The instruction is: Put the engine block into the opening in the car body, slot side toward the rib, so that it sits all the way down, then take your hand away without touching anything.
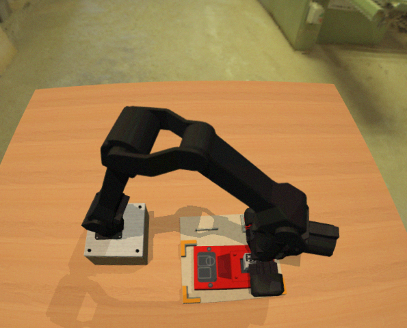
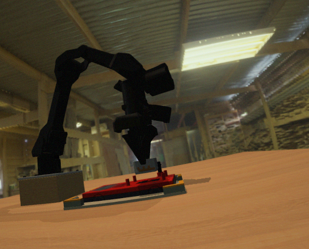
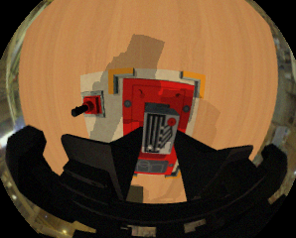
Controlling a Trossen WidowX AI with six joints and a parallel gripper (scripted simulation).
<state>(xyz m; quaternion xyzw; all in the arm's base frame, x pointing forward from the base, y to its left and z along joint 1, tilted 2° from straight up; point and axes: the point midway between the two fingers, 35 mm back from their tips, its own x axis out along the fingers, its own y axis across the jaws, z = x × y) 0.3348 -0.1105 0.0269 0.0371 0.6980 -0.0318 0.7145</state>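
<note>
Right now the engine block is 10 mm below my gripper tip.
</note>
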